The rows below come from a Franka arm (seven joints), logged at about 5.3 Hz.
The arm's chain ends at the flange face. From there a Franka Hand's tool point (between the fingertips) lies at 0.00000 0.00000 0.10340 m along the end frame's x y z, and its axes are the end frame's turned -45 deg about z.
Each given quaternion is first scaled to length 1.
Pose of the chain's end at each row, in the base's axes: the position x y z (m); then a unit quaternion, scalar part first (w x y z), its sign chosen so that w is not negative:
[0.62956 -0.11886 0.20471 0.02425 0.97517 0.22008 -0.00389]
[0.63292 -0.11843 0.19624 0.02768 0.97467 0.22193 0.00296]
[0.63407 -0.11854 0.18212 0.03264 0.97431 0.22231 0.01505]
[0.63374 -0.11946 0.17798 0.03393 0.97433 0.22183 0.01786]
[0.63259 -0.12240 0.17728 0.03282 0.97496 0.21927 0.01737]
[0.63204 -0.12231 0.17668 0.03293 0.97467 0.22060 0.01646]
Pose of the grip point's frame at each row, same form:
[0.62988 -0.12393 0.10143 0.02092 0.81672 0.57651 -0.01287]
[0.63479 -0.12387 0.09300 0.02671 0.81554 0.57802 -0.00786]
[0.63860 -0.12442 0.07899 0.03591 0.81507 0.57824 0.00141]
[0.63890 -0.12548 0.07488 0.03818 0.81527 0.57780 0.00352]
[0.63758 -0.12823 0.07417 0.03697 0.81683 0.57568 0.00349]
[0.63686 -0.12820 0.07356 0.03672 0.81606 0.57680 0.00261]

